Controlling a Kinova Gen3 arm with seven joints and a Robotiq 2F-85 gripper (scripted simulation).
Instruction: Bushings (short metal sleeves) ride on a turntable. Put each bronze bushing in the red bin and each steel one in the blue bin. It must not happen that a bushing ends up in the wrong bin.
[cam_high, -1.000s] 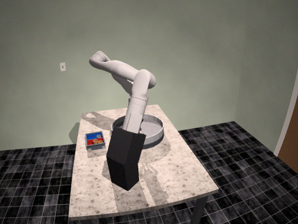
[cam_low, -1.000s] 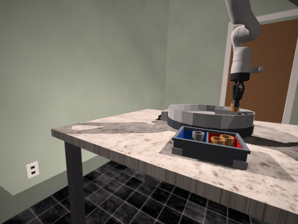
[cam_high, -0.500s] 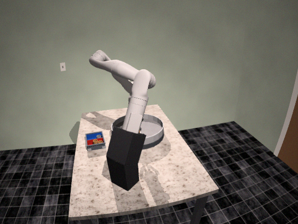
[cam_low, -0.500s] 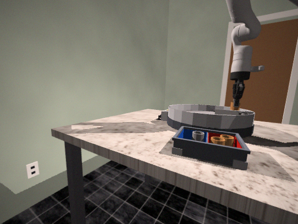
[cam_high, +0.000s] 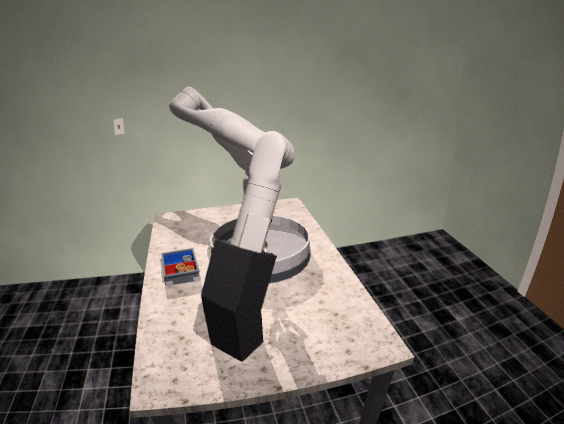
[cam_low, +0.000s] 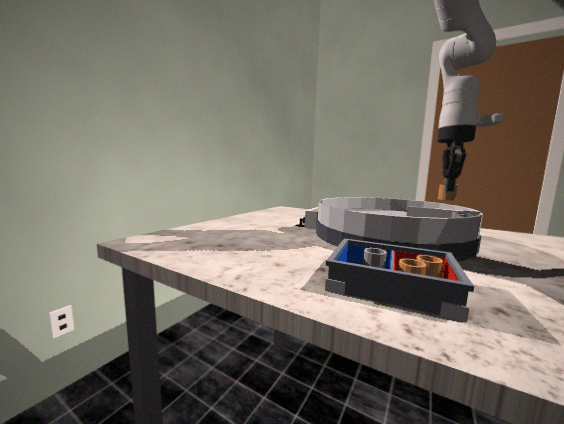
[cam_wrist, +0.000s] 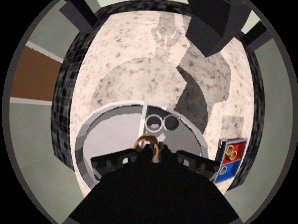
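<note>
Right now the bin tray is 31 cm to the left of my hand, 13 cm below it and 12 cm ahead of it. The rest, counted from my hand: turntable 13 cm ahead, 11 cm below, 5 cm to the right.
</note>
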